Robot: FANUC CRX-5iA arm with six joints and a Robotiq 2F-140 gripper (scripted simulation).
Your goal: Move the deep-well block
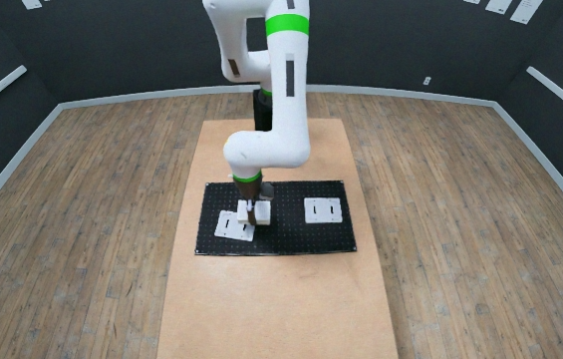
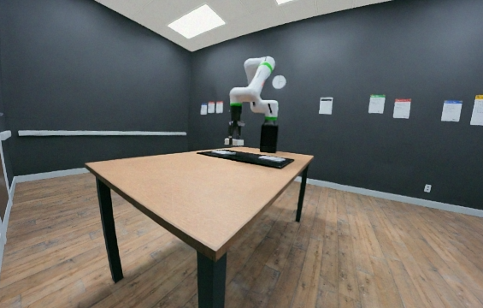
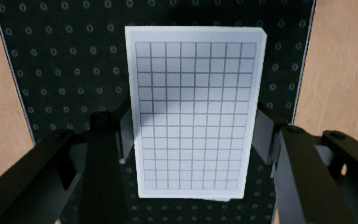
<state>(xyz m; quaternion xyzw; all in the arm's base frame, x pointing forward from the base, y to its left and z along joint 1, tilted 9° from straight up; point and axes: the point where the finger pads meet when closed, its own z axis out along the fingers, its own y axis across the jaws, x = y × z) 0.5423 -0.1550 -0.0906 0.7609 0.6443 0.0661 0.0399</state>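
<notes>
The plate nest N2 lies 310 mm to the left of my hand, 100 mm below it and 10 mm behind it. From my hand the other things lie so: A1 label: 370 mm to the left, 100 mm below, 60 mm ahead; then 96-well deep-well block: 10 mm below; then plate nest N1: 100 mm below, 90 mm to the right.
</notes>
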